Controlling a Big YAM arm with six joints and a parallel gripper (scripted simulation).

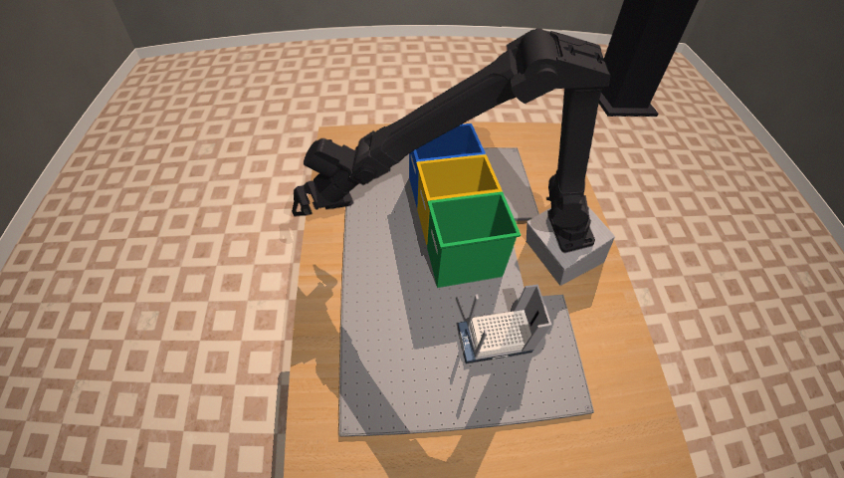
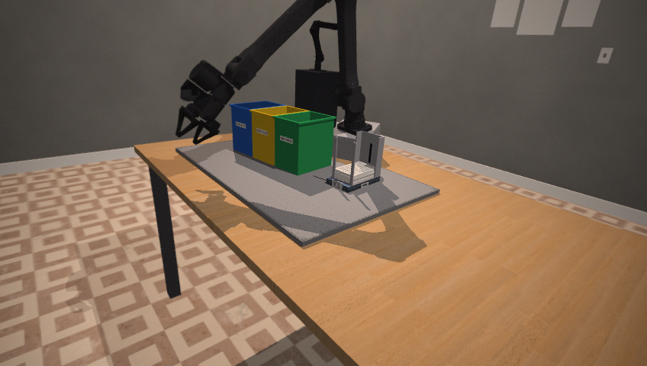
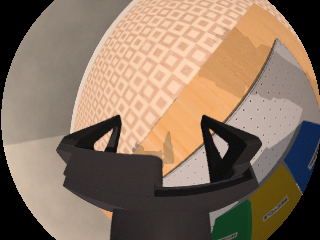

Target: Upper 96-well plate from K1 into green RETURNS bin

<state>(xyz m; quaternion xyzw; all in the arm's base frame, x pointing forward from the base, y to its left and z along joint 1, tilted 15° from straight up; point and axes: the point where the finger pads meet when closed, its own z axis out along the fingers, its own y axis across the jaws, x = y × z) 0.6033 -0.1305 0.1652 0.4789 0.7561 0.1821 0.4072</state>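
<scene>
Right now the white 96-well plate is 41 cm behind my hand, 33 cm to the left of it and 9 cm below it. Round my hand: yellow bin (36 cm behind, 2 cm to the right, 4 cm below); then blue bin (35 cm behind, 15 cm to the right, 4 cm below); then green bin (37 cm behind, 11 cm to the left, 4 cm below).
</scene>
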